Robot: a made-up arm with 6 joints. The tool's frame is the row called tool. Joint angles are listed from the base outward.
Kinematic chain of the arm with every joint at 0, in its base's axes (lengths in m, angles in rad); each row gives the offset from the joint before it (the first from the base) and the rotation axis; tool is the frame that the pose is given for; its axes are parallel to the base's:
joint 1: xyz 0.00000 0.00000 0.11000 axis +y
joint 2: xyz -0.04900 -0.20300 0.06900 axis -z
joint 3: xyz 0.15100 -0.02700 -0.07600 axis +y
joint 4: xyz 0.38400 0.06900 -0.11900 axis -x
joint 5: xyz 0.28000 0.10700 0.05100 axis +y
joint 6: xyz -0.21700 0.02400 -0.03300 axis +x
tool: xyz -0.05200 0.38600 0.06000
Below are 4 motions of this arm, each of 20 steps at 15 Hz.
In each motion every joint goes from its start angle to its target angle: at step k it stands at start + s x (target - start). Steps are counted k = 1, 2, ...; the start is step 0. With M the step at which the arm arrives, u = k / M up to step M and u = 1 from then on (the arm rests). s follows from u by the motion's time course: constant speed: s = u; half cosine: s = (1 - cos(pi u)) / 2; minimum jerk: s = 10 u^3 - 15 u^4 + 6 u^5.
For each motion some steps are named. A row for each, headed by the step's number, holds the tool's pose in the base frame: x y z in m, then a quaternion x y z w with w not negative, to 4 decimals.
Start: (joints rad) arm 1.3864 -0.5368 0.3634 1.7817 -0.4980 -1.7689
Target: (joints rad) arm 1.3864 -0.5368 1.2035 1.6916 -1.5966 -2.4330
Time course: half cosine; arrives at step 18
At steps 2, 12, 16, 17, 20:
2: -0.2251 -0.2061 -0.7124 -0.5398 -0.5319 0.6236 0.1920
12: -0.6772 -0.0728 -0.6765 -0.2714 -0.6784 0.4710 0.4942
16: -0.8094 -0.0588 -0.5606 -0.2366 -0.6445 0.4080 0.6019
17: -0.8212 -0.0584 -0.5466 -0.2346 -0.6390 0.4017 0.6126
20: -0.8251 -0.0583 -0.5419 -0.2340 -0.6371 0.3996 0.6162

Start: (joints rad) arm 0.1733 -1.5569 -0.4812 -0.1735 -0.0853 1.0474
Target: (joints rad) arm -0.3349 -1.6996 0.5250 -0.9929 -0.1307 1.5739
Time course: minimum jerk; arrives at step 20
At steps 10, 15, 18, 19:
10: -0.0797 0.3129 0.3787 0.5706 0.5428 0.4550 0.4156
15: 0.0743 0.3618 0.1457 0.5742 0.6362 0.2293 0.4614
18: 0.1184 0.3483 0.0911 0.5832 0.6363 0.1704 0.4754
19: 0.1220 0.3468 0.0870 0.5841 0.6359 0.1658 0.4765

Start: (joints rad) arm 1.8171 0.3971 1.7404 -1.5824 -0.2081 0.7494
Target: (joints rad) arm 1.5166 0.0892 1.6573 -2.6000 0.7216 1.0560
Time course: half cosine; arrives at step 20
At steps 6, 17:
6: -0.4199 -0.6245 0.1266 0.1651 -0.0989 0.9807 0.0349
17: -0.6435 -0.6257 0.4476 -0.2122 0.2626 0.9139 0.2256

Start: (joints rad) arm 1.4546 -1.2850 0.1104 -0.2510 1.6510 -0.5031
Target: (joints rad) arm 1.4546 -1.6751 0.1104 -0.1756 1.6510 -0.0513
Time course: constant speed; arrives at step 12
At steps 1, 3, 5, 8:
1: 0.2195 0.6037 0.4423 -0.0274 -0.6290 -0.7704 0.1001
3: 0.2040 0.6149 0.5012 -0.0123 -0.6335 -0.7670 0.1016
5: 0.1876 0.6217 0.5603 0.0026 -0.6378 -0.7635 0.1017
8: 0.1617 0.6238 0.6485 0.0245 -0.6440 -0.7581 0.0992

